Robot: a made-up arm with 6 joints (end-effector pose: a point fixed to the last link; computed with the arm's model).
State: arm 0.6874 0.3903 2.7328 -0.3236 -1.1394 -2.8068
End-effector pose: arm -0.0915 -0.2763 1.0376 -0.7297 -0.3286 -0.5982 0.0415
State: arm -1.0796 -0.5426 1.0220 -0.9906 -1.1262 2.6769
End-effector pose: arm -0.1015 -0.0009 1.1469 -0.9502 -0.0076 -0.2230 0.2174
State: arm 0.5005 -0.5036 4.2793 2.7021 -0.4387 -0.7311
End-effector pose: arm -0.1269 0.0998 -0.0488 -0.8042 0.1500 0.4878 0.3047
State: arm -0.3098 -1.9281 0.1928 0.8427 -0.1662 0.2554
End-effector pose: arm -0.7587 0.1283 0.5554 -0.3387 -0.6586 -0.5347 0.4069
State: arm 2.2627 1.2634 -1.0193 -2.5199 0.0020 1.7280
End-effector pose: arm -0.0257 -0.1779 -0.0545 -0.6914 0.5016 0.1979 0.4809
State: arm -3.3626 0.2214 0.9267 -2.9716 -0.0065 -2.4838
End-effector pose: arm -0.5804 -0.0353 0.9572 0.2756 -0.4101 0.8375 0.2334
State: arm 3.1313 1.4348 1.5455 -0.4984 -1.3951 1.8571
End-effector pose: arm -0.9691 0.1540 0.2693 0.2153 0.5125 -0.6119 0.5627
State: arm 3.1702 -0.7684 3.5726 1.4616 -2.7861 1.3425
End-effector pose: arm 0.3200 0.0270 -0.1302 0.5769 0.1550 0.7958 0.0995
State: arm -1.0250 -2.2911 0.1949 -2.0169 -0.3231 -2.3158
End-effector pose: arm -0.2837 0.6034 0.4770 0.5312 0.3614 0.6810 0.3514
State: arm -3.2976 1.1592 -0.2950 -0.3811 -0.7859 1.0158
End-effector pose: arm -0.3156 0.2037 -0.2314 0.8041 -0.0110 -0.4886 0.3385
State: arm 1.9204 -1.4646 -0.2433 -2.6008 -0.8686 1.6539
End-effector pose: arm -0.1062 -0.1191 0.8091 -0.6053 0.2600 -0.7413 0.1280
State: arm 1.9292 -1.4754 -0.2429 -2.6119 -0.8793 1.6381
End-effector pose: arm -0.1033 -0.1277 0.8089 -0.6078 0.2555 -0.7376 0.1458
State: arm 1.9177 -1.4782 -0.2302 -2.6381 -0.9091 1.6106
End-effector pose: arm -0.1026 -0.1386 0.8133 -0.6080 0.2556 -0.7317 0.1720
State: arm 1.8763 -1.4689 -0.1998 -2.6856 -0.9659 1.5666
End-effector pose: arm -0.1063 -0.1524 0.8242 -0.6034 0.2630 -0.7231 0.2094
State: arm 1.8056 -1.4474 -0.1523 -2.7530 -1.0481 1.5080
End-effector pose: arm -0.1158 -0.1683 0.8410 -0.5904 0.2788 -0.7127 0.2564
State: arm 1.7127 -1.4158 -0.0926 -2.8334 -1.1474 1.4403
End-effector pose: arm -0.1316 -0.1836 0.8616 -0.5667 0.3012 -0.7026 0.3073
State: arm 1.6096 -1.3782 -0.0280 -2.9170 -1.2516 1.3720
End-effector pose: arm -0.1524 -0.1953 0.8830 -0.5333 0.3269 -0.6947 0.3552
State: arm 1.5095 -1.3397 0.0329 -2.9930 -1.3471 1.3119
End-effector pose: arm -0.1748 -0.2011 0.9027 -0.4955 0.3514 -0.6900 0.3934
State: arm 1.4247 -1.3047 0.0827 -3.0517 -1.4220 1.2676
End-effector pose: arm -0.1946 -0.2002 0.9189 -0.4615 0.3715 -0.6888 0.4178
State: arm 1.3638 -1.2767 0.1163 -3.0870 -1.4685 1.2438
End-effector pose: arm -0.2081 -0.1939 0.9304 -0.4386 0.3856 -0.6903 0.4271
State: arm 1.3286 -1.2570 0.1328 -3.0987 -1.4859 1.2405
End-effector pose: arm -0.2143 -0.1844 0.9372 -0.4297 0.3940 -0.6936 0.4231
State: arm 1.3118 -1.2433 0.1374 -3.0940 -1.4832 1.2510
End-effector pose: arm -0.2154 -0.1733 0.9407 -0.4308 0.3987 -0.6978 0.4105
